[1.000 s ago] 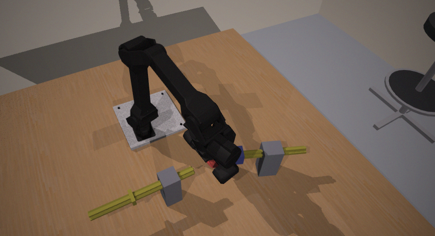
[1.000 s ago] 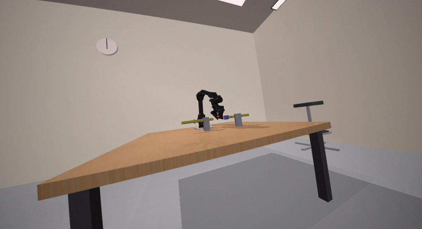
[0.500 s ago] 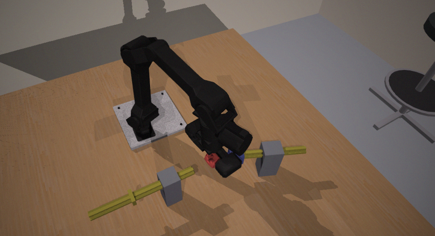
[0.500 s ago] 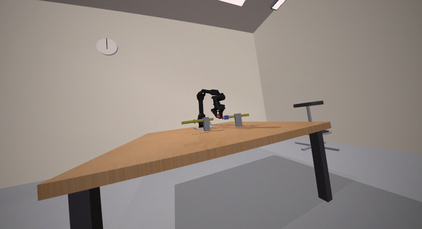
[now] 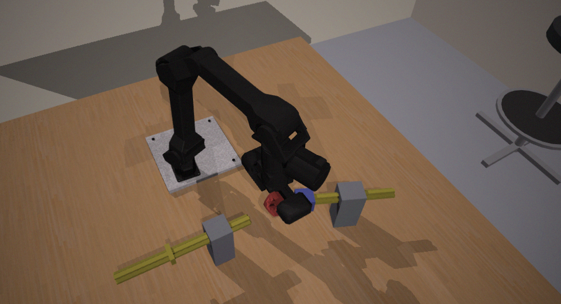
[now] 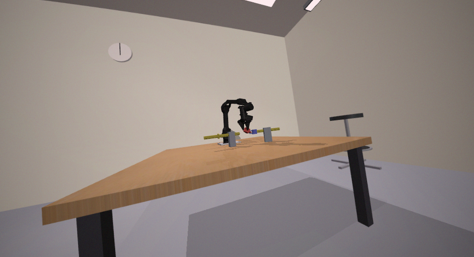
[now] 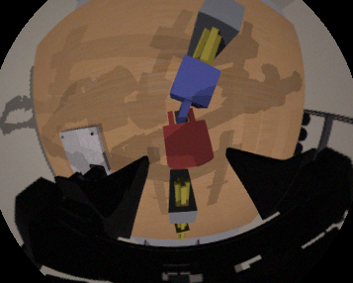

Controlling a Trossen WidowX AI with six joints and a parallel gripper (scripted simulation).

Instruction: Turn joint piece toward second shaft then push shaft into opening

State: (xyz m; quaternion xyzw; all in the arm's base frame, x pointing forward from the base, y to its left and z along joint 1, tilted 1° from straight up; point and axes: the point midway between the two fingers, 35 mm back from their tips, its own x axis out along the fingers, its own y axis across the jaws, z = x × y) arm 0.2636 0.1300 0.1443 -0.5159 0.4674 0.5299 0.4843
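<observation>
The red joint piece is 10 mm to the left of my gripper tip and 10 mm below it.
</observation>
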